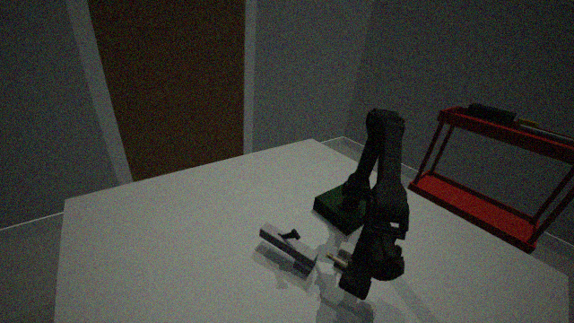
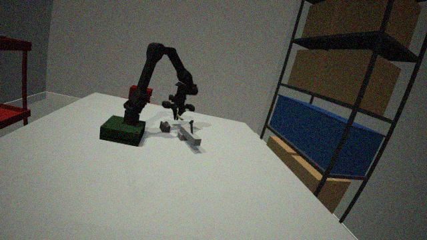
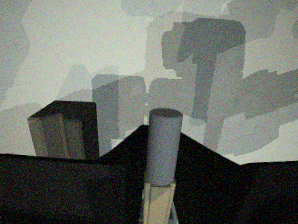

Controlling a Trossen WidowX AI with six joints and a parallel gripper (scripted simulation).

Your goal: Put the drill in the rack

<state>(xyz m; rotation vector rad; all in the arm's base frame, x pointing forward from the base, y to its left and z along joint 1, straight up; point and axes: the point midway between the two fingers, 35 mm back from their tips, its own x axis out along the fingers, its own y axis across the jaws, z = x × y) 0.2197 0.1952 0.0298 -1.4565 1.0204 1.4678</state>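
The drill is 1 cm ahead of my gripper tip, 4 cm to the right of it and 4 cm above it. Also, from my gripper tip: small dark key 8 cm ahead, 19 cm to the right, 4 cm above; long grey block 7 cm ahead, 19 cm to the right, 1 cm below.
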